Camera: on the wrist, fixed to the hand. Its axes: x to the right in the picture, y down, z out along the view.
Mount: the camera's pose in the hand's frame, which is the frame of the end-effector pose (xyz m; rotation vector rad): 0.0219 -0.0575 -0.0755 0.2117 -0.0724 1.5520
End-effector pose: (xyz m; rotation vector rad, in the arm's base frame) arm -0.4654 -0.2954 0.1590 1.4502 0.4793 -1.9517
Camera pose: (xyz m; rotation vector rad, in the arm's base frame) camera -0.4555 -0.2124 0.1091 1.1705 -0.7535 -0.7453
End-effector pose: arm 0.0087 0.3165 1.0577 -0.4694 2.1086 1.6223
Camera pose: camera 0.0096 0.2288 1.0154 -1.2546 -1.9605 -1.3884
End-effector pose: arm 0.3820 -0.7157 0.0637 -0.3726 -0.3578 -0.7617
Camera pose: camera 0.3686 -0.8009 0.0185 -0.3609 -0.1258 0.8027
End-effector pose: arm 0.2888 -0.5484 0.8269 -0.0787 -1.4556 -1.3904
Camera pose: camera 0.2876 -0.6359 0.7841 -0.9077 -1.0468 0.0423
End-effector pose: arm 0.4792 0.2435 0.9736 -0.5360 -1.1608 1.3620
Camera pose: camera 0.5672 0.2755 1.0004 -1.3574 -0.4849 2.7531
